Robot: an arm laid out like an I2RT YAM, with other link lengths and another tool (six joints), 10 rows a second.
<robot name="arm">
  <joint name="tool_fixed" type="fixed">
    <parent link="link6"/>
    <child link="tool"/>
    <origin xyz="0.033 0.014 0.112" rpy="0 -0.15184 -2.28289"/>
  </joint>
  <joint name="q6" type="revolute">
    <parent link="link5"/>
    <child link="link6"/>
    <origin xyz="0 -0.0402 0.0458" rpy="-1.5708 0 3.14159"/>
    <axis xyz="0 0 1"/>
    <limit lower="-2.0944" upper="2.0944"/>
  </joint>
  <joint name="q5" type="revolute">
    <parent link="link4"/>
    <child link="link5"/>
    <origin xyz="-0.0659 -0.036 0.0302" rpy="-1.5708 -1.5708 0"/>
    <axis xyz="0 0 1"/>
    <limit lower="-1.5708" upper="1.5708"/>
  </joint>
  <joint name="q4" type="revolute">
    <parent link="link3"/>
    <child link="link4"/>
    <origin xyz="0.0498 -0.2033 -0.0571" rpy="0 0 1.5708"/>
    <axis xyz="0 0 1"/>
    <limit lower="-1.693" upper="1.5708"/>
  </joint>
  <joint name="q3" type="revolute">
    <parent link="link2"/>
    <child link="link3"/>
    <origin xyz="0.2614 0 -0.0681" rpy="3.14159 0 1.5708"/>
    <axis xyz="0 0 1"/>
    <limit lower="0" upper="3.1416"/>
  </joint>
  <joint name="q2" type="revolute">
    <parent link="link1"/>
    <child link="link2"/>
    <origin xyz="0.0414 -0.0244 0.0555" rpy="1.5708 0 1.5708"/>
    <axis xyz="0 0 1"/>
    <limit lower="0" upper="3.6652"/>
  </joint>
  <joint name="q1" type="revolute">
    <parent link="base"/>
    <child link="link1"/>
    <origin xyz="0 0 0.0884" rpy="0 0 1.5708"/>
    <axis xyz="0 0 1"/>
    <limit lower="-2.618" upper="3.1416"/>
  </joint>
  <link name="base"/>
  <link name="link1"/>
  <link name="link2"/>
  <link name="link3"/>
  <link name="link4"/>
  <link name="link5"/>
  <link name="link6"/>
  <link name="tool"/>
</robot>
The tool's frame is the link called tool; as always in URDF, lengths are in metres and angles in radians.
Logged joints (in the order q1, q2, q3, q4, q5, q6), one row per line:
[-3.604, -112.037, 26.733, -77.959, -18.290, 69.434]
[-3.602, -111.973, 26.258, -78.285, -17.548, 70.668]
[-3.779, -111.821, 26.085, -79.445, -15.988, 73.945]
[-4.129, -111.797, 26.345, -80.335, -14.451, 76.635]
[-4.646, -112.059, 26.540, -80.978, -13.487, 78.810]
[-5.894, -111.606, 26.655, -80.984, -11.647, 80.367]
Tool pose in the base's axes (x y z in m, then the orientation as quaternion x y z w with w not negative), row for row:
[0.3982, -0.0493, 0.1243, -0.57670, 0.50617, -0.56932, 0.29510]
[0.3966, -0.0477, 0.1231, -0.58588, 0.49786, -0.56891, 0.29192]
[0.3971, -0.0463, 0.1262, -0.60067, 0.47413, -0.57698, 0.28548]
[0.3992, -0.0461, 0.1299, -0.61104, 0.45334, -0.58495, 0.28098]
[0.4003, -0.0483, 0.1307, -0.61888, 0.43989, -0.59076, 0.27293]
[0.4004, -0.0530, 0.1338, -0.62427, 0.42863, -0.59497, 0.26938]
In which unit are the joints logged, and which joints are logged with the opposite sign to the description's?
The joints are logged in degrees. Opposite sign: q2, q4, q5, q6.
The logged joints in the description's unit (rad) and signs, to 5 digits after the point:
[-0.06290, 1.95541, 0.46658, 1.36064, 0.31922, -1.21185]
[-0.06287, 1.95430, 0.45829, 1.36633, 0.30627, -1.23339]
[-0.06596, 1.95164, 0.45527, 1.38658, 0.27904, -1.29058]
[-0.07206, 1.95123, 0.45981, 1.40211, 0.25222, -1.33753]
[-0.08109, 1.95580, 0.46321, 1.41333, 0.23539, -1.37549]
[-0.10287, 1.94789, 0.46522, 1.41344, 0.20328, -1.40267]

